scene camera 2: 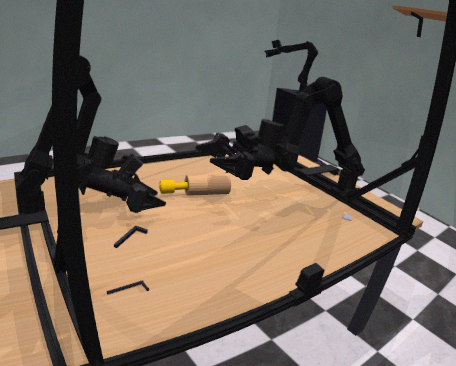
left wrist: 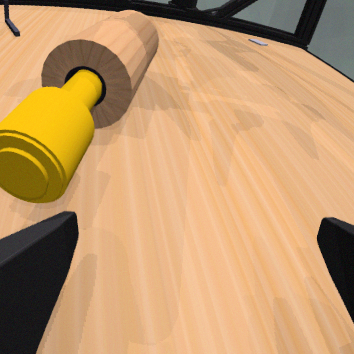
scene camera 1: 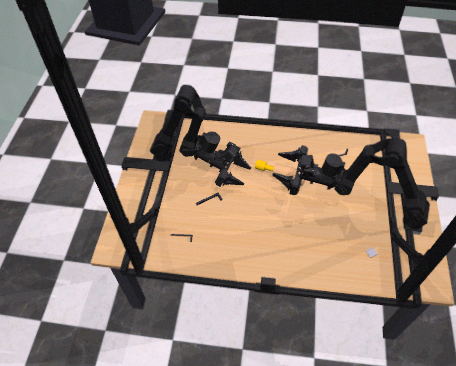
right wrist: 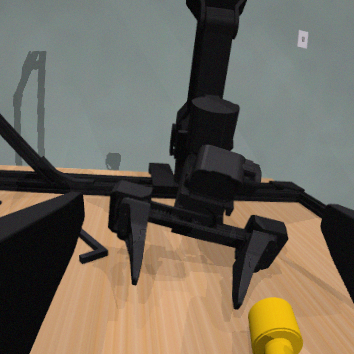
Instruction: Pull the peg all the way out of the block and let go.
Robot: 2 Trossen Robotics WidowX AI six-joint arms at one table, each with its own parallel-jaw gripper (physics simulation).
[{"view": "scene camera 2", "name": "my left gripper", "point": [161, 198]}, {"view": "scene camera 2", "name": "my right gripper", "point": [202, 153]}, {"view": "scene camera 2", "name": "wooden cylinder block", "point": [197, 184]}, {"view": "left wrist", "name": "my left gripper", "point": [202, 227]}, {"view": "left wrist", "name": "wooden cylinder block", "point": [118, 49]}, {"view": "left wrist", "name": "yellow peg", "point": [53, 126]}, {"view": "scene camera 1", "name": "my left gripper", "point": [247, 176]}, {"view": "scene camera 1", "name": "my right gripper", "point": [275, 163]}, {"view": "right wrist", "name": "my left gripper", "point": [186, 295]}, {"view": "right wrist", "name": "my right gripper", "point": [207, 211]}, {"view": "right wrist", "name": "yellow peg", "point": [269, 318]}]
